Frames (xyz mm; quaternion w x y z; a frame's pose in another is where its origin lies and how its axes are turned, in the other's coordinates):
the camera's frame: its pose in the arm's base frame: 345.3 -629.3 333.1 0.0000 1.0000 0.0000 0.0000
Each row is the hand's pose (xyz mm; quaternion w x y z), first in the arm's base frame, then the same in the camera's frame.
Working: the arm's base frame: its pose in the camera's frame: -345.3 -629.3 333.1 0.0000 1.0000 0.0000 0.0000

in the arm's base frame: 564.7 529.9 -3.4 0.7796 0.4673 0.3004 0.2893
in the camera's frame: 219.4 -1159.2 336.5 0.4673 -0.7796 0.2893 -0.3004
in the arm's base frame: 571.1 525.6 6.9 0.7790 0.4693 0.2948 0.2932
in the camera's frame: 225.8 -1154.9 326.2 0.4693 -0.7790 0.2932 -0.2948
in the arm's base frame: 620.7 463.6 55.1 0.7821 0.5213 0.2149 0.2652
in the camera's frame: 275.4 -1092.9 278.0 0.5213 -0.7821 0.2652 -0.2149
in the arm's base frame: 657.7 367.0 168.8 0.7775 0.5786 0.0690 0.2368
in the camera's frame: 312.4 -996.3 164.3 0.5786 -0.7775 0.2368 -0.0690
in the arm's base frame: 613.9 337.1 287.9 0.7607 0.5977 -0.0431 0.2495
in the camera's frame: 268.6 -966.4 45.2 0.5977 -0.7607 0.2495 0.0431
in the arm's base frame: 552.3 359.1 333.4 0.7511 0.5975 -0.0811 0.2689
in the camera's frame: 207.0 -988.4 -0.3 0.5975 -0.7511 0.2689 0.0811
